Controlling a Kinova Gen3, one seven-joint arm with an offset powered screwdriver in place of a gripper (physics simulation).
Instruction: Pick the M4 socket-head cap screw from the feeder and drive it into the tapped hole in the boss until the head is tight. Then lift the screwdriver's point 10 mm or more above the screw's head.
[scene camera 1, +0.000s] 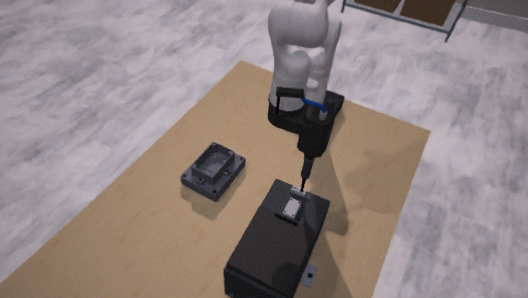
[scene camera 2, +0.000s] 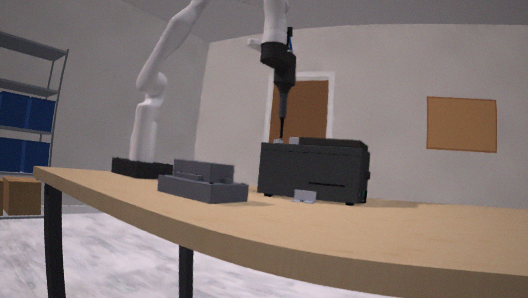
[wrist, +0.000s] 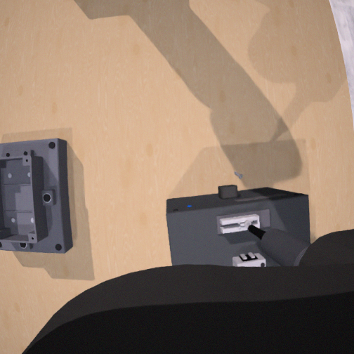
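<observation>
There's a pale slotted pick-up block (wrist: 264, 216) that I can see here.
</observation>
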